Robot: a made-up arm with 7 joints.
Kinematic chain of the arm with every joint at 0, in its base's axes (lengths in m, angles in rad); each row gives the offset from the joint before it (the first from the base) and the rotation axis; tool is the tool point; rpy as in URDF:
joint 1: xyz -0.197 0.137 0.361 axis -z
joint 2: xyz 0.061 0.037 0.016 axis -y
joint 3: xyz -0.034 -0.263 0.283 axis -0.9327 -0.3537 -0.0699
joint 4: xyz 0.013 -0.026 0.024 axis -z
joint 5: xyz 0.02 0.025 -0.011 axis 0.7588 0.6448 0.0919
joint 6: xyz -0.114 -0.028 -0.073 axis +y
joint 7: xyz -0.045 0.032 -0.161 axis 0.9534 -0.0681 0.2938
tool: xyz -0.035 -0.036 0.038 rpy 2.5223 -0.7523 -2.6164
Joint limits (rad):
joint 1: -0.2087..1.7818
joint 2: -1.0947..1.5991
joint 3: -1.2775..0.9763
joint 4: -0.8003..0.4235
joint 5: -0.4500..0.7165
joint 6: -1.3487..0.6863
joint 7: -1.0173..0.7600
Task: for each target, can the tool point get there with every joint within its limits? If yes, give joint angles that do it. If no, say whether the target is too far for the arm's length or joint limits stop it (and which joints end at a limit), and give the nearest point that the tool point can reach.
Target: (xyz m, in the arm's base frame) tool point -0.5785 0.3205 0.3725
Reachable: yes | joints 1.2333 0.7358 -0.7022 -0.5916 0.6082 0.1340 -0.7951
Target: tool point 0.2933 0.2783 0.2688
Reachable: no: joint limits stop it (at a limit: joint 1, joint 2, joint 3, joint 4, joint 5, joint 6, joint 7) | nearest point 0.0625 0.1031 0.4285 | short by 0.331 m
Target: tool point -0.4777 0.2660 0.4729
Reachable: yes | joints 1.3055 0.2218 0.0672 -0.1934 0.2418 0.0459 -0.8054
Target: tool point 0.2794 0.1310 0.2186
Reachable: no: joint limits stop it (at a limit: joint 1, joint 2, joint 4, joint 5, joint 6, joint 7) | nearest point 0.1069 -0.0585 0.3603 | short by 0.293 m
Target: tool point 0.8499 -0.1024 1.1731
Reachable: no: too far | nearest point 0.2485 -0.0438 0.7418 | short by 0.742 m
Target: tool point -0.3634 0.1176 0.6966
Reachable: yes | joints 1.2589 -0.5684 -0.3542 0.0903 0.0480 0.5223 -0.8552
